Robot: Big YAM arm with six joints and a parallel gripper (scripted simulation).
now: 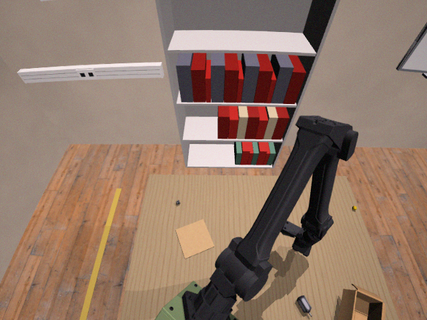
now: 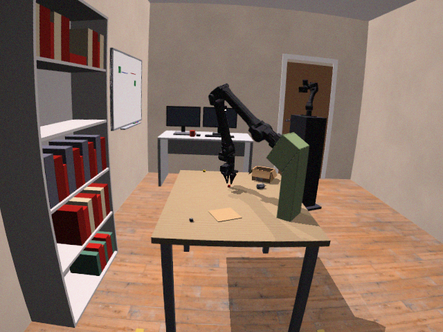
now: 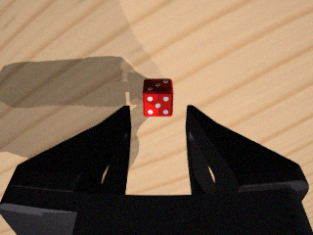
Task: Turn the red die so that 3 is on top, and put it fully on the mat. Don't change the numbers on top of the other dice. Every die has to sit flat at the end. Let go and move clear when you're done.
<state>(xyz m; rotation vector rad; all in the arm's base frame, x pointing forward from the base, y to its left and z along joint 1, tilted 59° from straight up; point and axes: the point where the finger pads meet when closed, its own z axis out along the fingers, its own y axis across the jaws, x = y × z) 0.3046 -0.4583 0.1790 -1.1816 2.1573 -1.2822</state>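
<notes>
Now: hand 30 mm above the red die. Round my hand: yellow die: 400 mm to the right, 50 mm ahead, 30 mm below; then cardboard box: 330 mm behind, 90 mm to the right, 10 mm above; then dark object: 220 mm behind, 80 mm to the left, 20 mm below.
</notes>
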